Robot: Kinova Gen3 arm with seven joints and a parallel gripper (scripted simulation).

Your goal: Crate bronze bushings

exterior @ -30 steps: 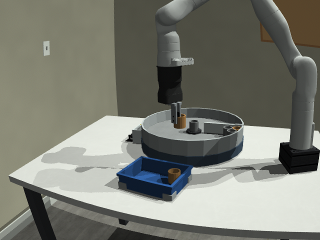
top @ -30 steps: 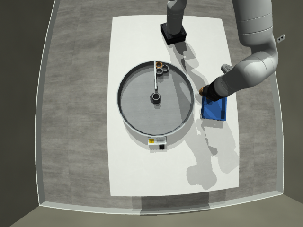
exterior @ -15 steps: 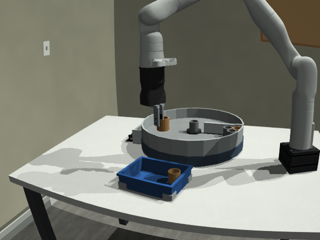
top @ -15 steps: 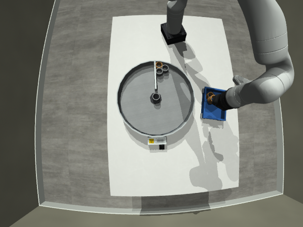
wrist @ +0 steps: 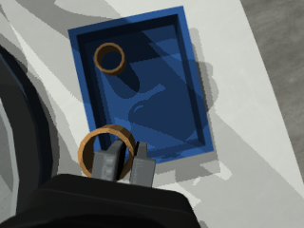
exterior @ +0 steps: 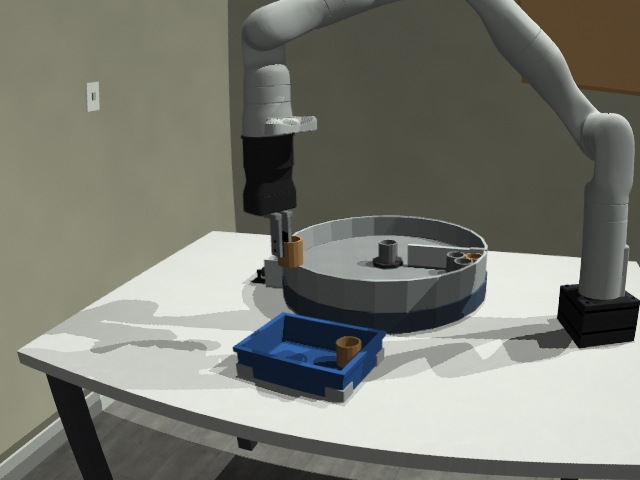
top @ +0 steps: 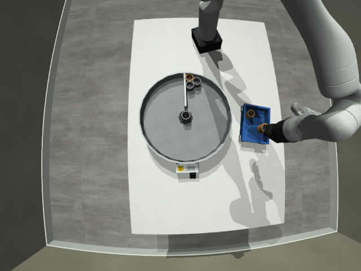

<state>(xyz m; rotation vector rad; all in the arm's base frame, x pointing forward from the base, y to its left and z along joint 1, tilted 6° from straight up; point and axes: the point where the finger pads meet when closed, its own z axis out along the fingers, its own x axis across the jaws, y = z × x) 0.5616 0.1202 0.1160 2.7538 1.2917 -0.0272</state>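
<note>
My hand is 17 cm above the blue crate, 4 cm past it and 3 cm to the right of it. Round my hand: round turning table (31 cm to the right, 14 cm below, 14 cm behind).
</note>
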